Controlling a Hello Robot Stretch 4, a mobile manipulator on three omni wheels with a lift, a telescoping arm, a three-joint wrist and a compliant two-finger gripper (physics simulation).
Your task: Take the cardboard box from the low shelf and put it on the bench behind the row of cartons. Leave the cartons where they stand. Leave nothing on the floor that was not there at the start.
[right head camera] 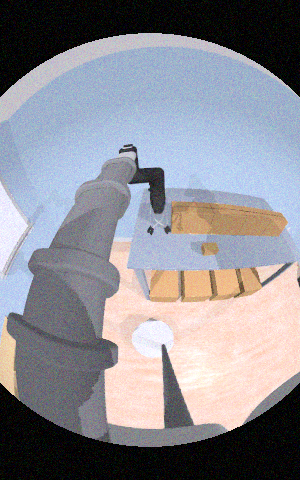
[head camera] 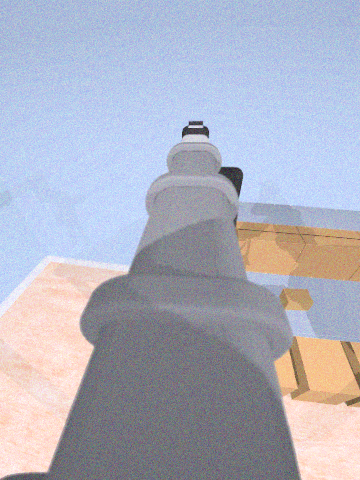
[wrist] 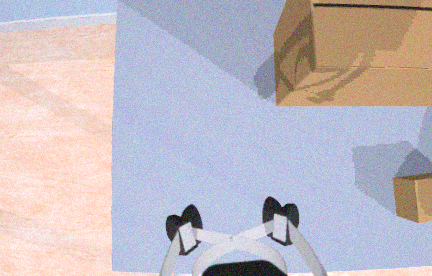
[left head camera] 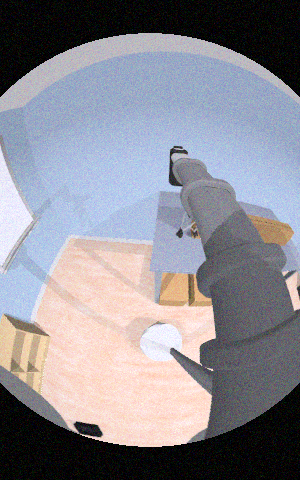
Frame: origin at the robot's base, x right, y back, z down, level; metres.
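Where they show: gripper, between the fingertips: (right head camera: 158,233) (wrist: 231,216) (left head camera: 186,236); robot's base, origin of its link: (right head camera: 153,337) (left head camera: 160,341).
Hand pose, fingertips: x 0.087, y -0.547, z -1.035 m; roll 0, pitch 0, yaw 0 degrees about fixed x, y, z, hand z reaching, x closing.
Observation:
Each offset is from my fingertips to the centre of the thing. "pt": to the spot under its first point. Level surfaces: height alone.
The small cardboard box @(dy +0.031, dx +0.304, dz +0.124 m) (head camera: 298,300) (right head camera: 210,248) (wrist: 425,200) sits on the bench @(dz +0.149 m) (head camera: 345,320) (left head camera: 170,255) (right head camera: 150,255) (wrist: 175,150), in front of the row of cartons @(dy -0.176, dx +0.215, dz +0.059 m) (head camera: 300,252) (left head camera: 272,229) (right head camera: 225,219) (wrist: 360,40). The right edge of the wrist view cuts it off. My gripper (left head camera: 187,231) (right head camera: 159,230) (wrist: 231,216) is open, with nothing between its fingers. It points down above the left part of the bench, left of the box and of the row's left end. The arm hides the gripper in the head camera view.
Several cartons (head camera: 325,370) @(pt dy +0.017, dx +0.044, dz +0.793 m) (left head camera: 174,290) (right head camera: 165,285) stand beneath the bench top. A pale wooden shelf unit (left head camera: 44,350) stands at the lower left. A white round object (left head camera: 161,342) (right head camera: 150,334) is in front of the bench. A wall rises behind the bench.

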